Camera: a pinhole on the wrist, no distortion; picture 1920 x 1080 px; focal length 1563.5 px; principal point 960.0 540.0 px. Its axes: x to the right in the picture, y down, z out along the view. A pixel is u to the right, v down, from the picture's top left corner.
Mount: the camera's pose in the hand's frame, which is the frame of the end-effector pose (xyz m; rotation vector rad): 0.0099 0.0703 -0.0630 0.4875 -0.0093 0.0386
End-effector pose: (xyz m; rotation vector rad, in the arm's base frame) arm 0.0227 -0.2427 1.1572 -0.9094 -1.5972 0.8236
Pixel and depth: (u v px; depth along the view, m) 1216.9 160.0 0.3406
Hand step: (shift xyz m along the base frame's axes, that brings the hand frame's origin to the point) -0.2285 -0.0255 0.1330
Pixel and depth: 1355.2 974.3 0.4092
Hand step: -0.3641 0.0681 -0.0027
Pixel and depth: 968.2 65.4 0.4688
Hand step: -0.3206 -0.1290 0.1936
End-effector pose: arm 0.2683 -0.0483 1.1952 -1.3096 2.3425 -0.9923
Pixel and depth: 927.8 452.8 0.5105
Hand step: 0.3252 -0.2303 -0.1387
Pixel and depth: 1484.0 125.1 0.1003
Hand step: -0.0177 -0.0426 -0.0069
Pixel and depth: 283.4 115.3 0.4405
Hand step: 0.3988 -0.0565 -0.0386
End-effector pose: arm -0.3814 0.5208 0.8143 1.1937 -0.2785 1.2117
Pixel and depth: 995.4 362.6 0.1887
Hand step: 0.0740 -0.0634 0.0296
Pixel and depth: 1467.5 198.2 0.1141
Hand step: 0.0331 0.0057 0.0436
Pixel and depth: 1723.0 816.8 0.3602
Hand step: 0.2187 -0.1270 0.2323
